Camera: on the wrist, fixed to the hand. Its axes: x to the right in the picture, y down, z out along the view.
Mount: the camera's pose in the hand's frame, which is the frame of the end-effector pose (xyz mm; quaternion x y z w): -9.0 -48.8 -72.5 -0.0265 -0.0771 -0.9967 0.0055
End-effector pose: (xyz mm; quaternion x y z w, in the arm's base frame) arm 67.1 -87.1 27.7 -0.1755 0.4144 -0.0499 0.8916
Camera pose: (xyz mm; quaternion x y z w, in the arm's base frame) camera 9.1 -150.2 8.4 0.4415 0.2401 0.8644 0.0175
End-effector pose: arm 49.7 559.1 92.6 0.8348 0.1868 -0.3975 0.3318
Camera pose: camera 55.2 644.3 113.5 0.2210 -0.8180 0.3923 0.3578
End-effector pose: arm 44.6 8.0 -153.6 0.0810 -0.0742 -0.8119 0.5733
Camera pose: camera 18.4 30.7 -234.3 0.0034 -0.0576 0.5841 0.8096
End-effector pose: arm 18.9 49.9 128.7 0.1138 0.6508 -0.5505 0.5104
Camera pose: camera -50.8 96.0 155.9 0.7039 -0.0922 0.5032 0.4926
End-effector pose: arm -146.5 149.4 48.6 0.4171 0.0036 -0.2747 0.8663
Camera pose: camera -161.4 181.7 -31.7 0.0454 -0.3562 0.8970 0.2577
